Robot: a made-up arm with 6 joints. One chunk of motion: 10 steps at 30 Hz.
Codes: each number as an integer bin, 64 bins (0 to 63) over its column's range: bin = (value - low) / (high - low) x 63, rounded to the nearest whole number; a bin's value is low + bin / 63 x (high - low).
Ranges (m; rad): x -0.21..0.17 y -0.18..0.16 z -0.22..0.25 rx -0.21..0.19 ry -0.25..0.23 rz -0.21..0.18
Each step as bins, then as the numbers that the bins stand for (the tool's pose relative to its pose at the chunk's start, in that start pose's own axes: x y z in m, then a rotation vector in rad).
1 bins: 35 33 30 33 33 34
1 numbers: 0.0011 -0.0019 0.0038 -0.0005 0.0014 0.0005
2 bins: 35 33 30 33 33 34
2 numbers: 0.0011 -0.0019 0.0038 -0.0005 0.0014 0.0005
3 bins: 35 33 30 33 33 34
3 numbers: 0.0011 -0.0019 0.0038 -0.0005 0.0014 0.0005
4 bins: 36 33 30 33 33 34
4 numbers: 0.0071 -0.0019 0.0038 -0.0005 0.0014 0.0005
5 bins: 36 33 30 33 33 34
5 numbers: 0.0071 -0.0019 0.0038 -0.0005 0.0014 0.0005
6 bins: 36 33 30 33 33 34
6 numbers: 0.0071 -0.0019 0.0038 -0.0005 0.0014 0.0005
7 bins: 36 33 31 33 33 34
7 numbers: 0.0071 -0.0019 0.0113 -0.0005 0.0014 0.0005
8 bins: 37 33 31 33 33 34
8 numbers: 0.0132 -0.0019 0.0113 -0.0005 0.0014 0.0005
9 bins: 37 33 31 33 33 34
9 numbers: 0.0132 -0.0019 0.0113 -0.0005 0.0014 0.0005
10 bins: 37 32 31 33 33 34
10 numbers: 0.0132 -0.0073 0.0113 -0.0005 0.0014 0.0005
